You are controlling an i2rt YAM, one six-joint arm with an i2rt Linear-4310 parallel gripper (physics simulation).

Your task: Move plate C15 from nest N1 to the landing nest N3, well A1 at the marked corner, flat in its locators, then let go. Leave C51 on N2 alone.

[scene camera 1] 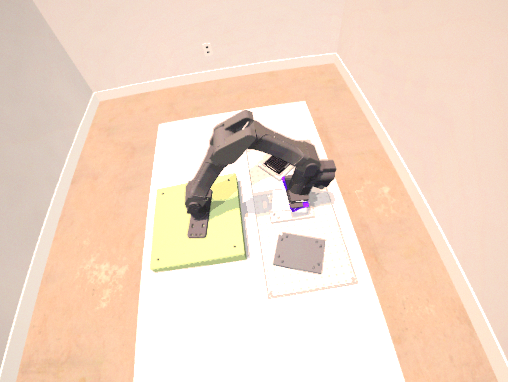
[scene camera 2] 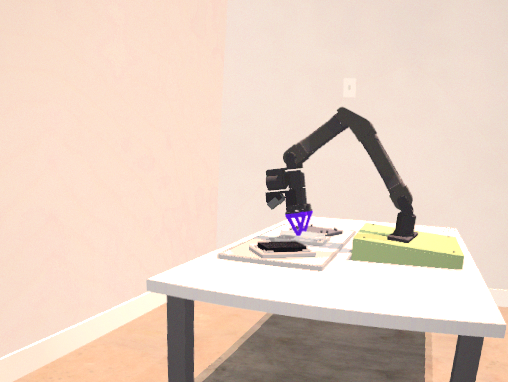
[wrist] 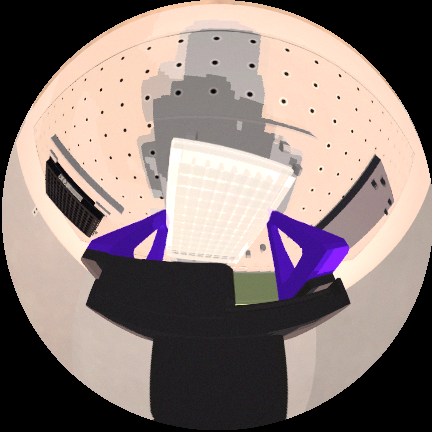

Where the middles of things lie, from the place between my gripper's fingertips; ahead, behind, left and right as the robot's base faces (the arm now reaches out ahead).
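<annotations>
Counting from my hand, I see that the black gridded tray [wrist: 67, 196] is 21 cm to the left of it and 3 cm behind it.
</annotations>
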